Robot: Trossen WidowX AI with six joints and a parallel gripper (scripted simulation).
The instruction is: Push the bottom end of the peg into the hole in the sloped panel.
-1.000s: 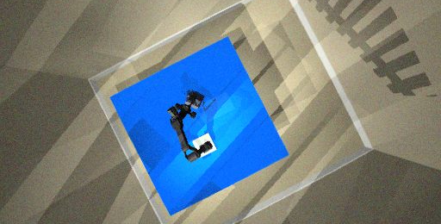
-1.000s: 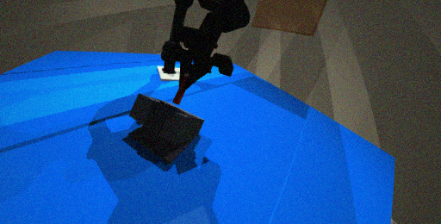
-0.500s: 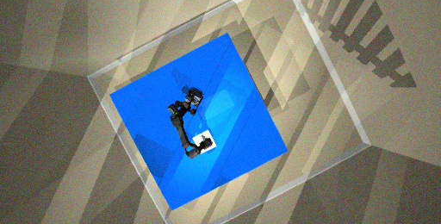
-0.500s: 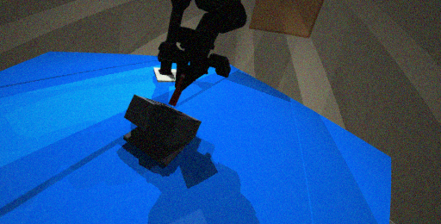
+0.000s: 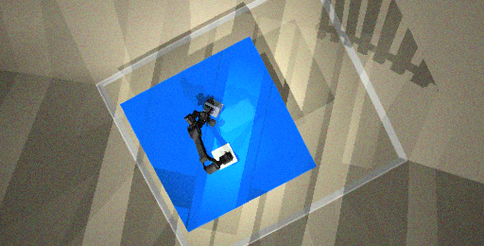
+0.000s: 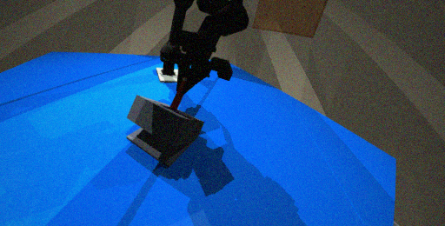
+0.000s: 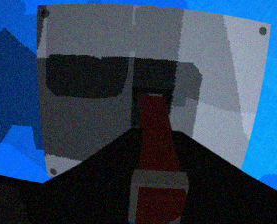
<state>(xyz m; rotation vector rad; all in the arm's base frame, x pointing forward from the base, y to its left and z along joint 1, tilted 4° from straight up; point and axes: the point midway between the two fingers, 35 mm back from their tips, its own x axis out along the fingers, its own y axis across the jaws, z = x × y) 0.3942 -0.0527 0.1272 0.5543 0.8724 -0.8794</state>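
Now: gripper tip 1 cm short of the dark hole, 2 cm to the left of it and 4 cm above it. The rest, counted from my gripper tip: red peg: 1 cm behind, 1 cm to the left, 1 cm above; then flat grey foot: 3 cm ahead, 4 cm to the right, 10 cm below; then grey sloped panel: 2 cm ahead, 3 cm to the right, 6 cm below.
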